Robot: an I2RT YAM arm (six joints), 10 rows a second.
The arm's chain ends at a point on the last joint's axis. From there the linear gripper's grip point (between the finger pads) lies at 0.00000 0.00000 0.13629 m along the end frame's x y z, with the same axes.
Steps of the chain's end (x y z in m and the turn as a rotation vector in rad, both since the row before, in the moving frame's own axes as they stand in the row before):
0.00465, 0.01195, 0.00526, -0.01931, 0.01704, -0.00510
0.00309, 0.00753, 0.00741, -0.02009, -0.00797, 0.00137
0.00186, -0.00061, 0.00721, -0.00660, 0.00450, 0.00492
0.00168, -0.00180, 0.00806, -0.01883, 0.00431, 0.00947
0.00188, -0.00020, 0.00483, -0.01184, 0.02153, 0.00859
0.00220, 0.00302, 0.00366, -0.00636, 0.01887, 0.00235
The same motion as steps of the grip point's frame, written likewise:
0.00698, 0.01458, 0.00521, -0.01931, 0.01704, -0.00510
0.00200, 0.01027, 0.00738, -0.02009, -0.00797, 0.00137
0.00247, 0.00029, 0.00721, -0.00660, 0.00450, 0.00492
0.00226, 0.00077, 0.00803, -0.01883, 0.00431, 0.00947
0.00481, 0.00143, 0.00479, -0.01184, 0.02153, 0.00859
0.00477, 0.00389, 0.00363, -0.00636, 0.01887, 0.00235

